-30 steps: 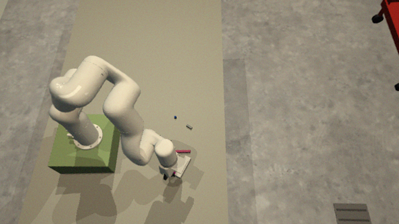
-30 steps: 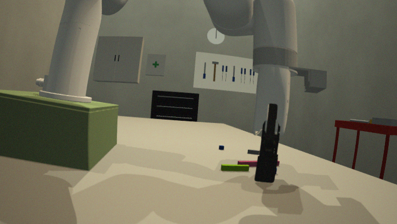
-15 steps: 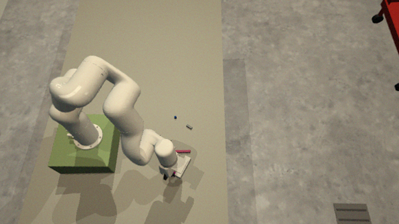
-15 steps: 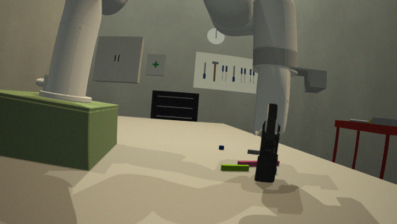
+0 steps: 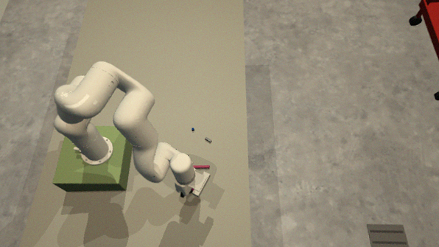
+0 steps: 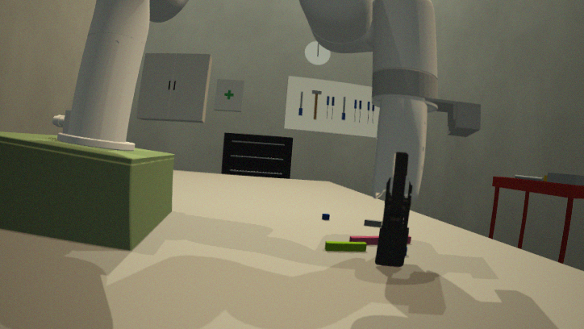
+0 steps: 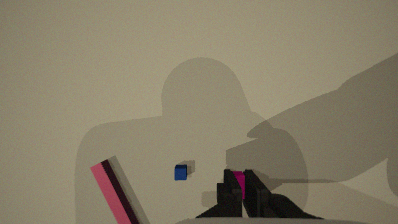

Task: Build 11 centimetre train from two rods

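The magenta rod is 20 mm below my hand. Also, from my hand: grey rod: 230 mm to the left, 40 mm ahead, 20 mm below; then pink rod: 100 mm to the left, 20 mm below, 20 mm ahead; then lime rod: 60 mm to the left, 40 mm behind, 20 mm below.
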